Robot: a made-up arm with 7 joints.
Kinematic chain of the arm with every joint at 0, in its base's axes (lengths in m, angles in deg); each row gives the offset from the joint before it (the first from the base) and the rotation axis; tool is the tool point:
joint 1: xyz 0 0 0.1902 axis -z
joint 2: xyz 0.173 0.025 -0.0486 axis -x
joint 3: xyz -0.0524 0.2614 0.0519 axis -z
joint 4: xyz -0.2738 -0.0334 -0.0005 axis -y
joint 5: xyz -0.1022 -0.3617 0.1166 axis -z
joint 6: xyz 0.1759 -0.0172 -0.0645 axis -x
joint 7: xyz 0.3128 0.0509 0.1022 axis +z
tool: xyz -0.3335 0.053 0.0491
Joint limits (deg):
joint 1: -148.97..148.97
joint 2: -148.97..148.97
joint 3: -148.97..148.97
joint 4: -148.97..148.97
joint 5: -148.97..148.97
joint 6: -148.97..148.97
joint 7: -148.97..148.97
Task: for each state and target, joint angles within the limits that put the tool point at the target. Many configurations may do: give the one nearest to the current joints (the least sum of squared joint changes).
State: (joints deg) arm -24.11 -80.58 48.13 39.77 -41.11 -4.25 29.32
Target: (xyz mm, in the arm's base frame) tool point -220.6 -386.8 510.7
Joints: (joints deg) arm -29.38 -88.39 58.08 47.05 -36.10 -1.33 32.35
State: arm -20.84 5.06 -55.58 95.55 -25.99 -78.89 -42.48
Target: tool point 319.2 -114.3 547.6
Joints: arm -34.76 22.95 -64.19 82.25 -32.60 -80.59 -31.82
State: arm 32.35 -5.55 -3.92 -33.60 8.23 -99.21 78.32
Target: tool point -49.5 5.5 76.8
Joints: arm 38.33 -3.85 17.39 8.86 -40.92 -92.42 54.53
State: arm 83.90 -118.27 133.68 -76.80 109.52 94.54 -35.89
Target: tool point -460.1 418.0 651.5
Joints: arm 91.92 -131.67 100.46 -76.60 105.68 82.41 -8.10
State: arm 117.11 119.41 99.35 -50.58 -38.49 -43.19 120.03
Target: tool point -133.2 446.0 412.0
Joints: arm 124.02 143.56 87.14 -53.80 -22.48 -42.20 128.53
